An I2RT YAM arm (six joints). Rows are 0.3 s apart.
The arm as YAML. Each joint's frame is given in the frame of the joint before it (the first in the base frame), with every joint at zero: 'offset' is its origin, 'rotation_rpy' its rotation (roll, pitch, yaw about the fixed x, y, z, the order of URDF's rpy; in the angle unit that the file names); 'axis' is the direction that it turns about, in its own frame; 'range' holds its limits. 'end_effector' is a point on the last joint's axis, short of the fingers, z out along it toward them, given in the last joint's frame.
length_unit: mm
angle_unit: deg
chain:
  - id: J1
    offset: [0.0, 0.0, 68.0]
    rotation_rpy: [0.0, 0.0, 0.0]
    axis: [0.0, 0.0, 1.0]
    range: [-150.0, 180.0]
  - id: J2
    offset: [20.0, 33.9, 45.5]
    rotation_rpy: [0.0, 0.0, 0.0]
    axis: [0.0, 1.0, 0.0]
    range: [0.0, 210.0]
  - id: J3
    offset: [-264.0, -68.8, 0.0]
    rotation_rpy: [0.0, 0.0, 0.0]
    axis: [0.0, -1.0, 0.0]
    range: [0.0, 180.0]
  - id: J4
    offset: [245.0, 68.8, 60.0]
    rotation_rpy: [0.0, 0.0, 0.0]
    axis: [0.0, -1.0, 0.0]
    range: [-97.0, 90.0]
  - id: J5
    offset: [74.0, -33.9, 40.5]
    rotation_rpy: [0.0, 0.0, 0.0]
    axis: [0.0, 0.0, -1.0]
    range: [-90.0, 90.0]
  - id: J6
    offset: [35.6, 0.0, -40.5]
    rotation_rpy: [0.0, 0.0, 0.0]
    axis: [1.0, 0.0, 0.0]
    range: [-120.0, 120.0]
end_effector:
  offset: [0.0, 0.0, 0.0]
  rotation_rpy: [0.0, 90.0, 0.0]
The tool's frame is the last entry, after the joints.
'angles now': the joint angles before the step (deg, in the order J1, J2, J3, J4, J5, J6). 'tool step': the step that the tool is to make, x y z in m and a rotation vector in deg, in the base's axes. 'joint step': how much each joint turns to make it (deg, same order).
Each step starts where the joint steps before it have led.
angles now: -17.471 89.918 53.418 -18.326 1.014 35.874
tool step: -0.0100 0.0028 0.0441 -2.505 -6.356 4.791
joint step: -0.398 -7.189 1.934 -2.334 -2.877 -4.339
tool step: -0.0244 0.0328 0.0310 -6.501 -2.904 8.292
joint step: 5.226 -9.800 -1.812 -3.576 1.808 -6.038
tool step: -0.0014 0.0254 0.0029 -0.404 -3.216 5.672
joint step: 5.197 -2.306 -1.936 2.864 -0.463 -0.198
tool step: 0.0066 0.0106 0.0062 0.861 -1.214 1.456
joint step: 2.403 0.864 1.606 0.382 0.094 1.365
